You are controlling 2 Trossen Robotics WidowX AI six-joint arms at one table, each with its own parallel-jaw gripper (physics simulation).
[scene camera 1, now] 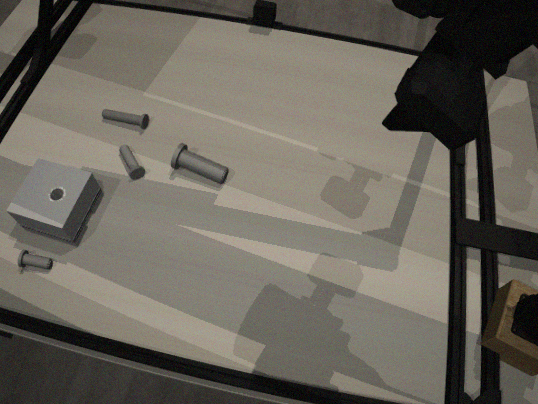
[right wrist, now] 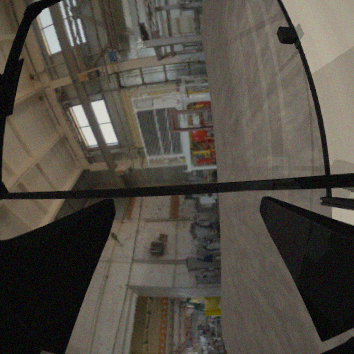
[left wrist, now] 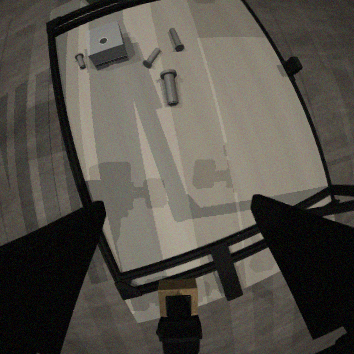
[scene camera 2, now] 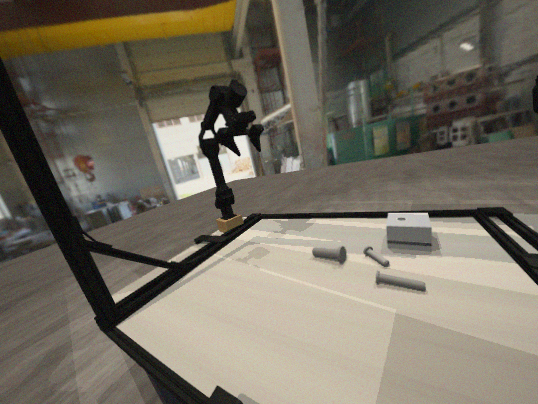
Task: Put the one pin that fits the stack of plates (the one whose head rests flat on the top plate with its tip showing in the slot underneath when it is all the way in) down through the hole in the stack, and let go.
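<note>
A grey stack of plates (scene camera 1: 42, 181) (scene camera 2: 409, 234) (left wrist: 113, 34) with a round hole in its top stands at the left in scene camera 1. Four grey headed pins lie on the table: a thick one (scene camera 1: 202, 166) (scene camera 2: 327, 253) (left wrist: 171, 89), a long slim one (scene camera 1: 122, 117) (scene camera 2: 401, 281) (left wrist: 175, 40), a shorter slim one (scene camera 1: 131, 162) (scene camera 2: 376, 256) (left wrist: 152, 58), and a small one (scene camera 1: 37, 260) (left wrist: 81, 61) beside the stack. My left gripper (scene camera 2: 249, 151) (left wrist: 178, 205) is open and empty, high up and far from the pins. My right gripper (right wrist: 188, 205) is open and empty.
A black frame (scene camera 1: 454, 280) runs around the table, with an upright post (scene camera 2: 50, 200) at the left in scene camera 2. A small black block (scene camera 1: 264, 13) (left wrist: 293, 66) (right wrist: 287, 35) sits on the table edge. The left arm's wooden base (scene camera 1: 500, 320) (scene camera 2: 229, 224) stands outside the frame.
</note>
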